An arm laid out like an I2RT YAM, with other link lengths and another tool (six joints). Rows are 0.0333 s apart.
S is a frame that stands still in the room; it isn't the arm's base.
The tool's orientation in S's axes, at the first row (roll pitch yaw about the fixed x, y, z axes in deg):
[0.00, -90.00, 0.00]
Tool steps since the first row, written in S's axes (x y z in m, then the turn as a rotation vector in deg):
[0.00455, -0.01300, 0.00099, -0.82, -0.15, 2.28]
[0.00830, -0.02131, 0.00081, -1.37, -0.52, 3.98]
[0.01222, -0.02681, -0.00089, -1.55, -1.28, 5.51]
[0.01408, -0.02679, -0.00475, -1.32, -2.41, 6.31]
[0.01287, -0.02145, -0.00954, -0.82, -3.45, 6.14]
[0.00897, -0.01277, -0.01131, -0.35, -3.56, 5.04]
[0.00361, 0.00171, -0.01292, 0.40, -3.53, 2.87]
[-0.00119, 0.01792, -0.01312, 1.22, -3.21, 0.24]
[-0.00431, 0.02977, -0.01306, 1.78, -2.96, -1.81]
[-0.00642, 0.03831, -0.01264, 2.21, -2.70, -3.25]
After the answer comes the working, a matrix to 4 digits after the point.
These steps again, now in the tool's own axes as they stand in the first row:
[0.00099, -0.01300, -0.00455, 2.28, -0.15, 0.82]
[0.00081, -0.02131, -0.00830, 3.98, -0.52, 1.37]
[-0.00089, -0.02681, -0.01222, 5.51, -1.28, 1.55]
[-0.00475, -0.02679, -0.01408, 6.31, -2.41, 1.32]
[-0.00954, -0.02145, -0.01287, 6.14, -3.45, 0.82]
[-0.01131, -0.01277, -0.00897, 5.04, -3.56, 0.35]
[-0.01292, 0.00171, -0.00361, 2.87, -3.53, -0.40]
[-0.01312, 0.01792, 0.00119, 0.24, -3.21, -1.22]
[-0.01306, 0.02977, 0.00431, -1.81, -2.96, -1.78]
[-0.01264, 0.03831, 0.00642, -3.25, -2.70, -2.21]

The tool's axes in the first row as the columns of a matrix, in S's axes (rounded; the answer above uses it unrounded):
[0.0000, 0.0000, -1.0000]
[0.0000, 1.0000, 0.0000]
[1.0000, 0.0000, 0.0000]

